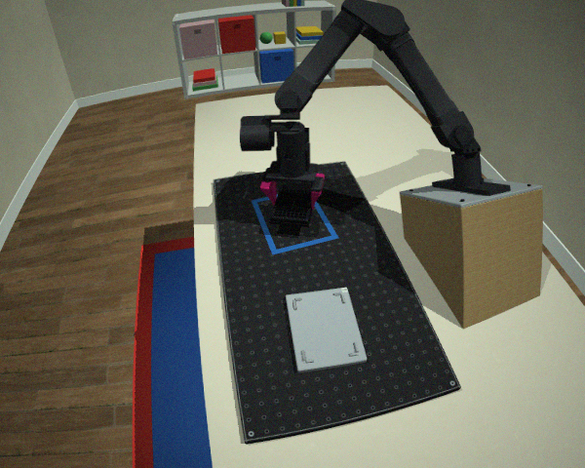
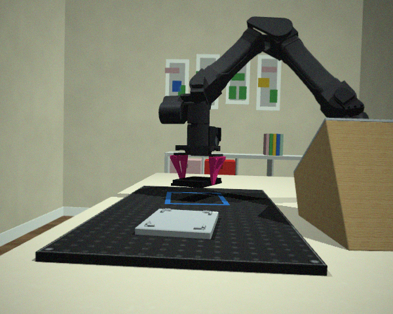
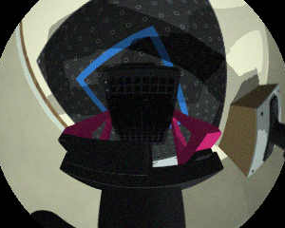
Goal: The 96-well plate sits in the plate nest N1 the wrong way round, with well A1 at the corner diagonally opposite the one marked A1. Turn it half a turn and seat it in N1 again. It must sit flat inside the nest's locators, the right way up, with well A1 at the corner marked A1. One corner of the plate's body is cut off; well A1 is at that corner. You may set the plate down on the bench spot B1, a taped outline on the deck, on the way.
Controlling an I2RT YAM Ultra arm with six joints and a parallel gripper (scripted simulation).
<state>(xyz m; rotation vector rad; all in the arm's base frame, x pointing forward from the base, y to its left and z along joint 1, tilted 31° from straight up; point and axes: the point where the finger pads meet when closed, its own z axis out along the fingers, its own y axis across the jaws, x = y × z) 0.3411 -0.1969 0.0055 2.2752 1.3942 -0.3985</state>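
My hand is 31 cm to the right of the grey plate nest N1, 4 cm short of it and 4 cm above it. Round my hand: black 96-well plate (right at my hand).
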